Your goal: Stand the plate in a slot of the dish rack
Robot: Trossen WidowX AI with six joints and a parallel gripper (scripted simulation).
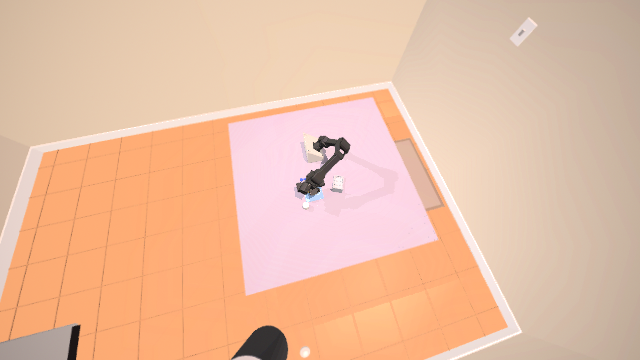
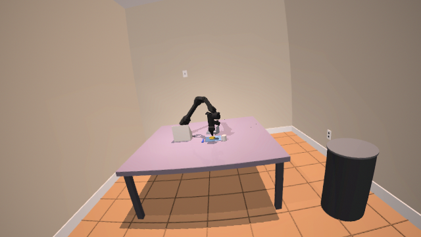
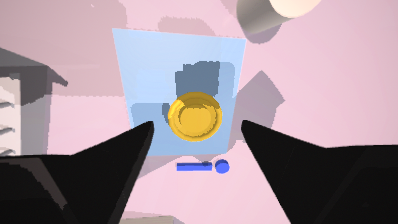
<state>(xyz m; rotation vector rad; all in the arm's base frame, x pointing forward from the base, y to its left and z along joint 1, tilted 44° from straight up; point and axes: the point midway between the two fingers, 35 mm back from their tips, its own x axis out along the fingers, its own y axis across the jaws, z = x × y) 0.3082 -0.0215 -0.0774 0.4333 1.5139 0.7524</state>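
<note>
Now: gripper tip 30 mm above the yellow plate and 10 mm past it. Also, from my gripper tip: light blue mat 50 mm below, 20 mm to the left; blue spoon 90 mm behind, 50 mm below, 40 mm to the right; white cup 110 mm ahead, 40 mm to the right, 20 mm below.
</note>
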